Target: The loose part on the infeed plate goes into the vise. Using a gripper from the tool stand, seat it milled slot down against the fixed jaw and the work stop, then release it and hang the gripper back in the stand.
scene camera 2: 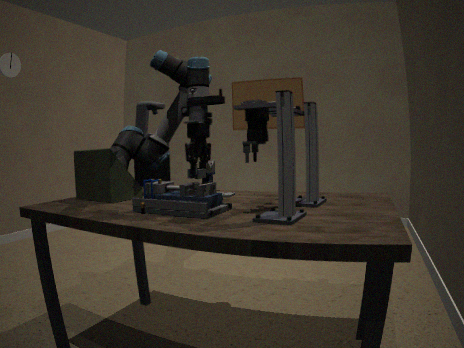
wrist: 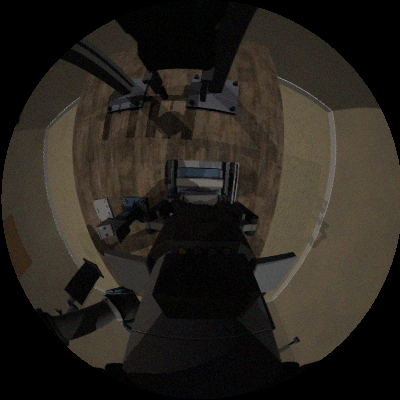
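Pixels of known places: hand, tool point: [scene camera 2: 198,118]; arm's base, link origin: [scene camera 2: 112,168].
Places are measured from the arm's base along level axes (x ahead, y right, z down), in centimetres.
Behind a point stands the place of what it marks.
Observation:
The adaptive gripper is on the arm and points down a little above the vise. Its dark fingers show in scene camera 2 [scene camera 2: 200,175] {x 54.9, y 7.4, z 1.6 cm}; a small grey piece shows at their tips, but I cannot tell whether it is the loose part or finger pads. In the wrist view the gripper body hides the space between the tips. The vise [scene camera 2: 175,206] {x 50.8, y 16.2, z 10.8 cm} [wrist: 200,172] {x 57.9, y 5.7, z 8.0 cm} is low, blue and grey, under the fingers. The part's own outline cannot be made out. The tool stand [scene camera 2: 286,160] {x 84.9, y 8.5, z -3.3 cm} [wrist: 227,95] {x 81.7, y 10.4, z 12.8 cm} has two grey posts. Light plates [wrist: 103,209] {x 40.6, y -29.8, z 13.2 cm} lie to the vise's left in the wrist view.
The other gripper [scene camera 2: 251,152] hangs in the stand, right of the arm in scene camera 2. A dark green box [scene camera 2: 94,175] {x -1.1, y 10.1, z 2.5 cm} stands at the table's left end. A blue bracket [wrist: 134,202] {x 45.7, y -14.5, z 12.9 cm} stands beside the light plates.

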